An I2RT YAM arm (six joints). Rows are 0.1 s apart.
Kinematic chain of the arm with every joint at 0, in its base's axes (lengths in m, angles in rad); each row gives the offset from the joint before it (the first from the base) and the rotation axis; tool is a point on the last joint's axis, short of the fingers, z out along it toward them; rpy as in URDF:
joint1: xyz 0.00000 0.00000 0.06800 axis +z
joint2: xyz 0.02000 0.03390 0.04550 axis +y
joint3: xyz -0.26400 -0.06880 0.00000 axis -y
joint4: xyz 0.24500 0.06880 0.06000 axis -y
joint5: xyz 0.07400 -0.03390 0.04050 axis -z
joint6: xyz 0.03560 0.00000 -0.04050 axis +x
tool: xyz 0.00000 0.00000 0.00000 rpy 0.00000 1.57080 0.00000
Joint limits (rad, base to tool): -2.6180..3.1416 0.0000..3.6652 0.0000..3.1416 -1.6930..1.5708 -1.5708..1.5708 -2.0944..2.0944
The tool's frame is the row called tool.
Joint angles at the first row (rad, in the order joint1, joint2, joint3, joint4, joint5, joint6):
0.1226, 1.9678, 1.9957, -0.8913, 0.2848, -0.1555
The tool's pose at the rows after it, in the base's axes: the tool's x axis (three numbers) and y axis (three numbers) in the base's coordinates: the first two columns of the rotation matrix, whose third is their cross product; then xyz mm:
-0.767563 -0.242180 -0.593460 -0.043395 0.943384 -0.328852 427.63 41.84 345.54
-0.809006 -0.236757 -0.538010 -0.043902 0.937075 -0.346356 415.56 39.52 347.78
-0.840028 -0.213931 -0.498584 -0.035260 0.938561 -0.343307 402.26 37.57 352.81
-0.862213 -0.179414 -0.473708 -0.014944 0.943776 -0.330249 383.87 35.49 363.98
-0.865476 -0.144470 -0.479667 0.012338 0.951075 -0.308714 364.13 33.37 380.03
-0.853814 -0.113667 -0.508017 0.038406 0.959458 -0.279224 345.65 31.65 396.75
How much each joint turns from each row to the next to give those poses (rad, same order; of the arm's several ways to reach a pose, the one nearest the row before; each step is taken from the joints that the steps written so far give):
0.0001, -0.0144, 0.0001, -0.0313, 0.0232, 0.0012
0.0000, -0.0195, -0.0001, -0.0885, 0.0245, 0.0099
0.0000, -0.0256, -0.0004, -0.0820, 0.0091, 0.0279
0.0007, -0.0431, -0.0007, -0.0862, 0.0031, 0.0400
0.0004, -0.0545, -0.0001, -0.0618, -0.0054, 0.0378
0.0004, -0.0565, -0.0011, -0.0336, -0.0133, 0.0313

